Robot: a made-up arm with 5 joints.
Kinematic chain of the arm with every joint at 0, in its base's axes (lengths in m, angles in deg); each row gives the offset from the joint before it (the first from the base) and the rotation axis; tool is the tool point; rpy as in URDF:
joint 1: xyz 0 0 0.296 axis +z
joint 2: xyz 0 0 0 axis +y
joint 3: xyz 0.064 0 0.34 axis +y
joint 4: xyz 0.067 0 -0.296 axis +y
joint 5: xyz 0.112 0 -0.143 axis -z
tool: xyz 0 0 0 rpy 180 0 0
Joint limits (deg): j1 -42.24..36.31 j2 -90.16..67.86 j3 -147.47..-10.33 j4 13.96..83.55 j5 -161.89..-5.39
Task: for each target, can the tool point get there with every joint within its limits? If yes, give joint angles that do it. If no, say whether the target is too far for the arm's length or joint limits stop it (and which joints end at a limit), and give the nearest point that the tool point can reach.
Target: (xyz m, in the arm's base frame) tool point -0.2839 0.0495 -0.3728
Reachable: no: joint limits stop it (at a limit: joint 1, joint 2) | nearest point 0.0427 0.0314 -0.0270 | short by 0.476 m
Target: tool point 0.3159 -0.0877 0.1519
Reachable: yes | joints -15.51 21.59 -41.29 63.99 -26.63
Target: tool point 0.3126 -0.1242 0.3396
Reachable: yes | joints -21.66 -18.18 -21.70 27.31 -134.70
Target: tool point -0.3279 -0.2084 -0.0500
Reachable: no: joint limits stop it (at a limit: joint 2, joint 3) | nearest point -0.0372 -0.0236 0.0837 | short by 0.370 m
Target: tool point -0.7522 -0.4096 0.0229
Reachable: no: too far | nearest point -0.7077 -0.3854 0.4870 | short by 0.467 m
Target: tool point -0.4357 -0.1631 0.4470
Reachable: no: joint limits stop it (at a limit: joint 2, joint 3, joint 4) | nearest point -0.6221 -0.2329 0.6385 | short by 0.276 m
